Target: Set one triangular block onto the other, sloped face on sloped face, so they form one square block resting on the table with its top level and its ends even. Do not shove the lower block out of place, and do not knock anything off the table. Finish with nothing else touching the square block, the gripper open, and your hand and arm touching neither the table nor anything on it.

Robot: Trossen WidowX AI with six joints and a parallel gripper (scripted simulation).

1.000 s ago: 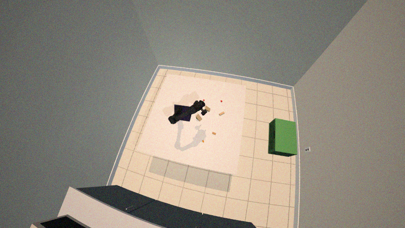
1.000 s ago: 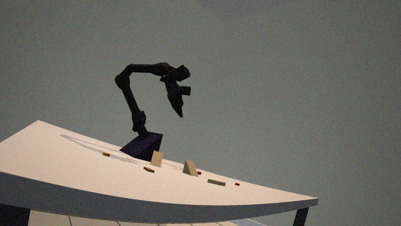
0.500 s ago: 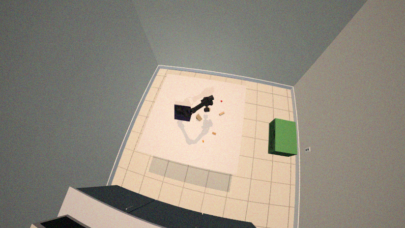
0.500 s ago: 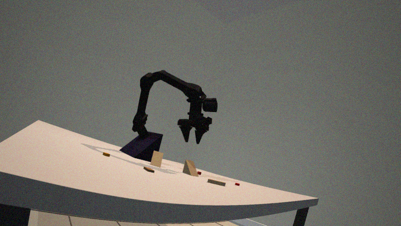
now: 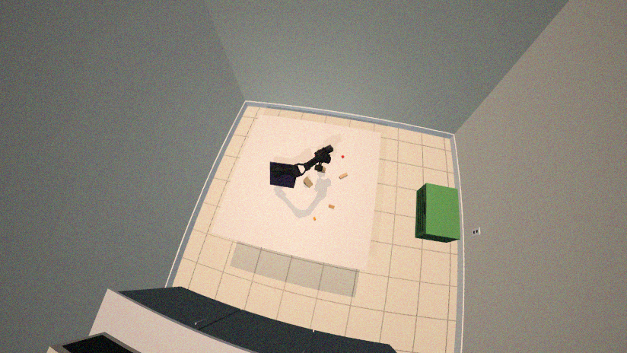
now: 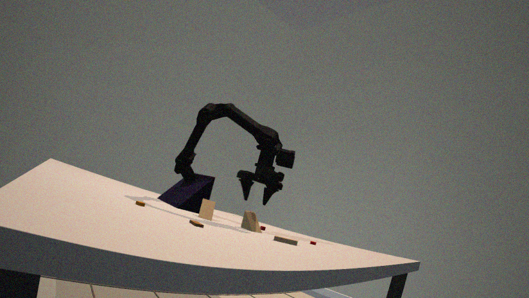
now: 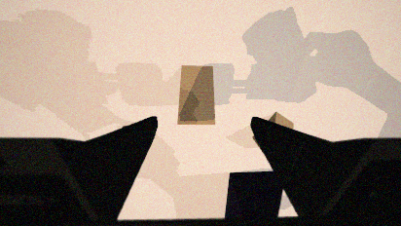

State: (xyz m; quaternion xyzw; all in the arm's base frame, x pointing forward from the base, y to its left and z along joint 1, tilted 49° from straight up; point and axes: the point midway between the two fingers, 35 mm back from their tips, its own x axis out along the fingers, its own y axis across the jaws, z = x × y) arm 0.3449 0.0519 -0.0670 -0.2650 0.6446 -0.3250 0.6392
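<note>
The triangular block lies 10 mm behind my gripper tip, 10 mm to the left of it and 90 mm below it. From my gripper tip the other things lie so: flat tan block 210 mm ahead, 30 mm to the right, 100 mm below; then small orange piece 10 mm ahead, 440 mm to the right, 100 mm below.
</note>
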